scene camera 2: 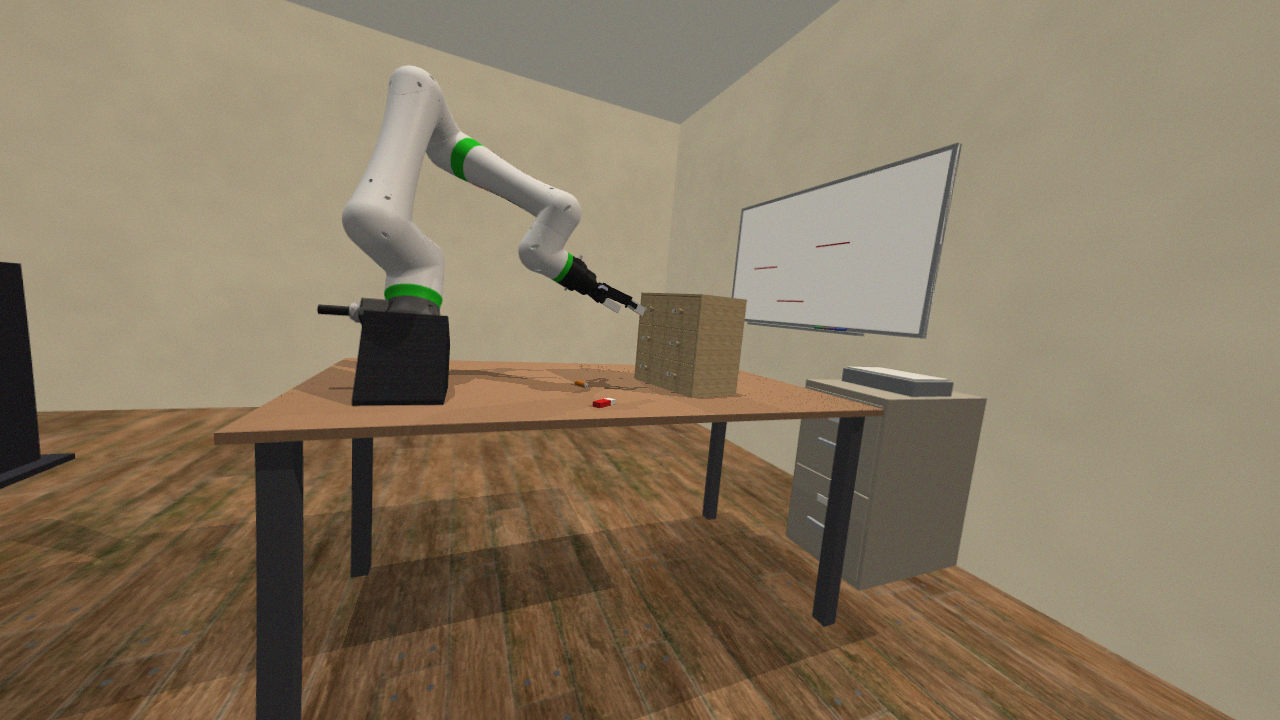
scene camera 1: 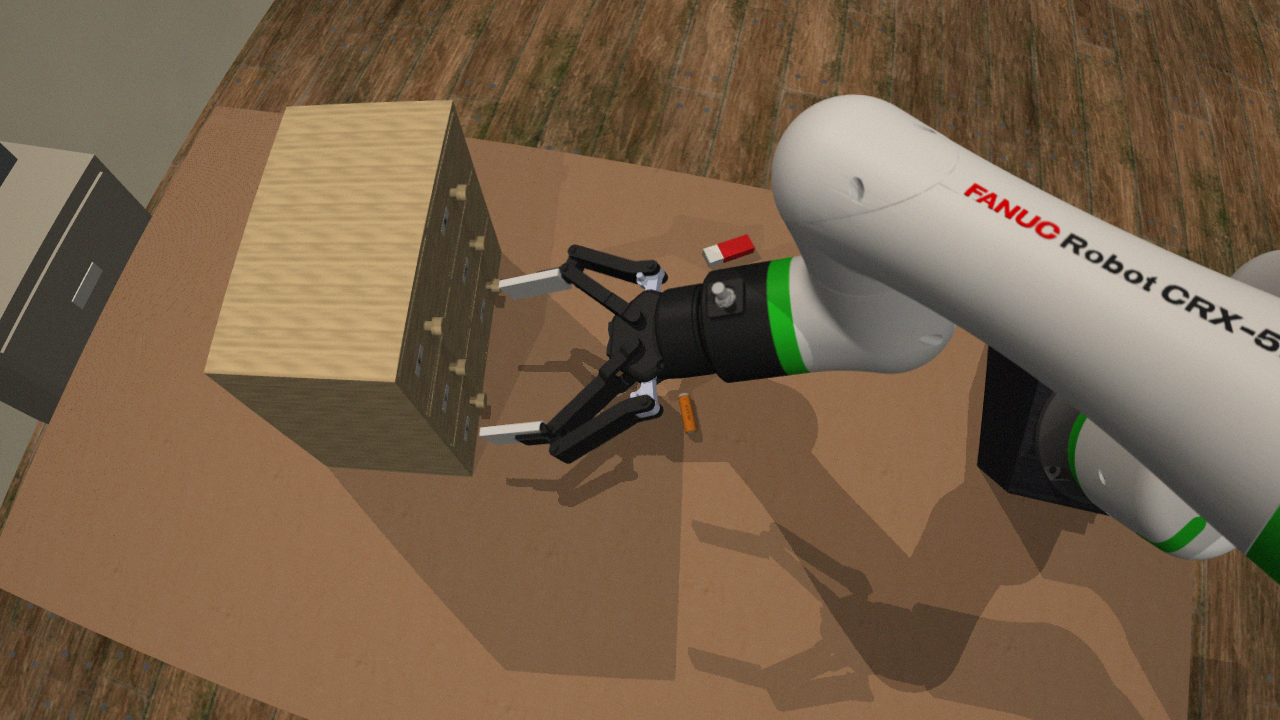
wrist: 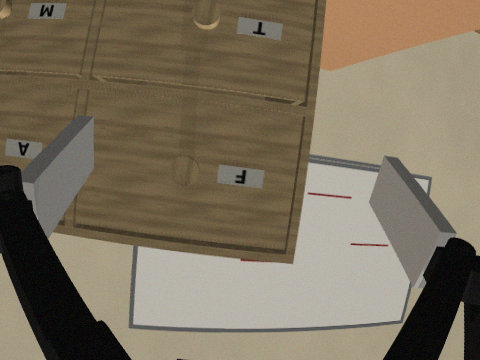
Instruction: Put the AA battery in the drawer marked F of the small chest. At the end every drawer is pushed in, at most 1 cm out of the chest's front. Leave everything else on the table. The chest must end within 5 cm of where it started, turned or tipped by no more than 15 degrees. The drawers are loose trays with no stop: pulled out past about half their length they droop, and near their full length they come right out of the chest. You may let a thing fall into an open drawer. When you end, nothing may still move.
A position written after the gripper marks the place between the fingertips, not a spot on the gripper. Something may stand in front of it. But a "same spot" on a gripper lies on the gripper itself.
gripper: scene camera 2; scene camera 1 497, 360; wrist
wooden chest: scene camera 2 721, 320; scene camera 1; wrist
same spot on wooden chest: [wrist: 68, 227] = [scene camera 1: 426, 227]
same spot on gripper: [wrist: 57, 314] = [scene camera 2: 608, 297]
